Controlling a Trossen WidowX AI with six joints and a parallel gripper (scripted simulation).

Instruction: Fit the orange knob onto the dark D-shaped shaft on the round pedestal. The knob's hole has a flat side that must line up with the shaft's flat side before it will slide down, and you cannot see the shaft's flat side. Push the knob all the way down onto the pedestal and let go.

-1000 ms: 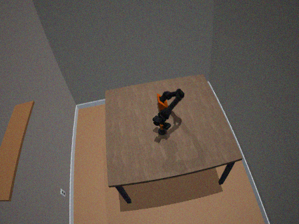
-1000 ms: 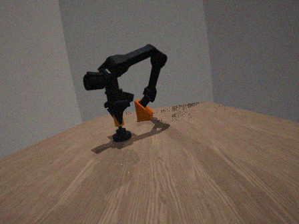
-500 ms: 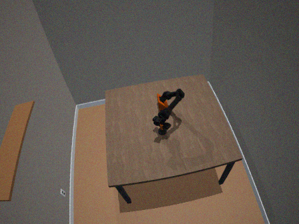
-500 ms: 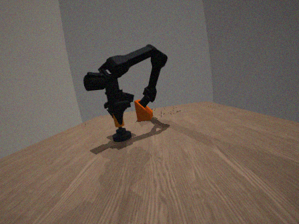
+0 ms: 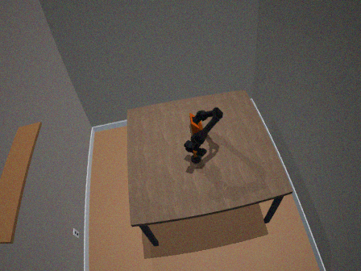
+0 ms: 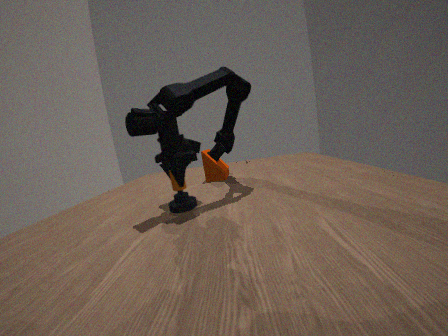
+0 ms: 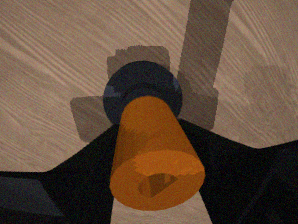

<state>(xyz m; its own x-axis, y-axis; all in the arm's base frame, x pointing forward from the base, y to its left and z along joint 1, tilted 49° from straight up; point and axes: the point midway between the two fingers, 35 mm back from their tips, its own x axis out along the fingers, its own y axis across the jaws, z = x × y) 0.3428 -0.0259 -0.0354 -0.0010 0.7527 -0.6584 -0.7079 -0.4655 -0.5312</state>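
Now: gripper tip 2 cm below the orange knob. Also, from my gripper tip: dark round pedestal 4 cm below.
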